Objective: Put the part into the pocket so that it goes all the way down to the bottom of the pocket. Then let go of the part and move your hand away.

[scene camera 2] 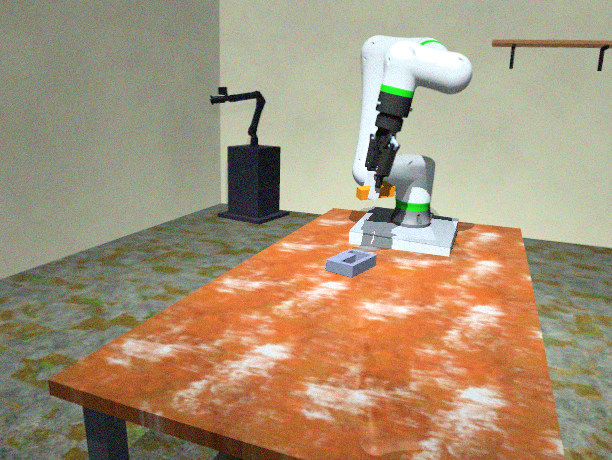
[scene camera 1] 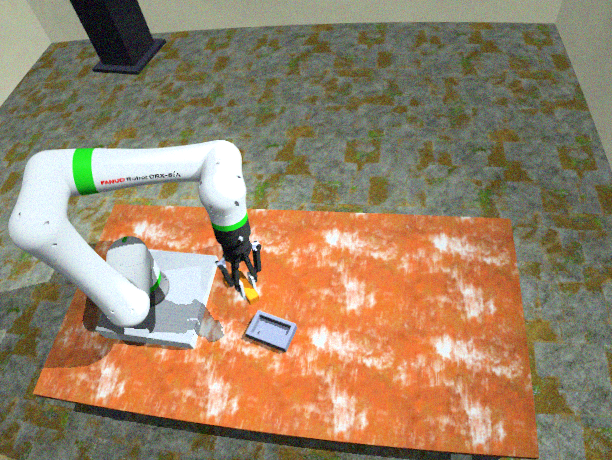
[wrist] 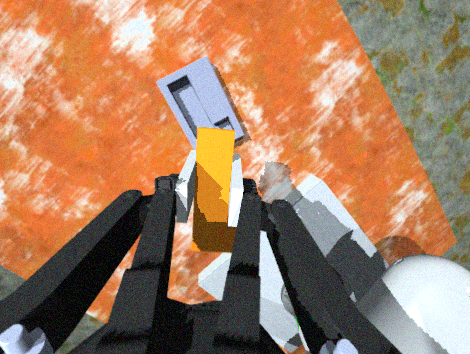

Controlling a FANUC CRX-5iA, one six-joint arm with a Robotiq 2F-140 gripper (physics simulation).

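Seen in the pictures: gripper, fingertip midpoint: [scene camera 2: 369, 196] [scene camera 1: 248, 293] [wrist: 214, 166]; arm's base at its link origin: [scene camera 2: 410, 221].
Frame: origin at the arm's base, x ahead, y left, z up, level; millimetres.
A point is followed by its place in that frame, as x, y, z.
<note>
The orange block-shaped part [scene camera 1: 252, 298] @[448, -11, 184] [scene camera 2: 362, 193] @[458, 5, 173] [wrist: 215, 150] @[440, 2, 185] is held between the pads of my gripper [scene camera 1: 248, 288] @[421, 11, 159] [scene camera 2: 375, 190] @[421, 11, 159] [wrist: 214, 166] @[421, 11, 159], which is shut on it. The part is in the air, well above the table and apart from the pocket. The grey-blue block with the pocket [scene camera 1: 265, 342] @[461, -58, -30] [scene camera 2: 340, 268] @[536, -14, -34] [wrist: 205, 71] @[512, -50, -18] lies flat on the table. Its rectangular recess faces up. In the wrist view the part's far end covers the block's near end, and the block is turned at an angle to the part.
The white robot base plate [scene camera 1: 175, 337] @[176, -134, -3] [scene camera 2: 425, 247] @[185, 121, -33] stands close beside the pocket block on the orange and white table [scene camera 1: 400, 310] @[846, 169, -54] [scene camera 2: 320, 360] @[982, 175, -53] [wrist: 90, 165] @[493, 210, -53]. A black pedestal [scene camera 1: 117, 37] [scene camera 2: 253, 180] stands on the floor beyond the table. A wall shelf [scene camera 2: 550, 44] hangs at the back right.
</note>
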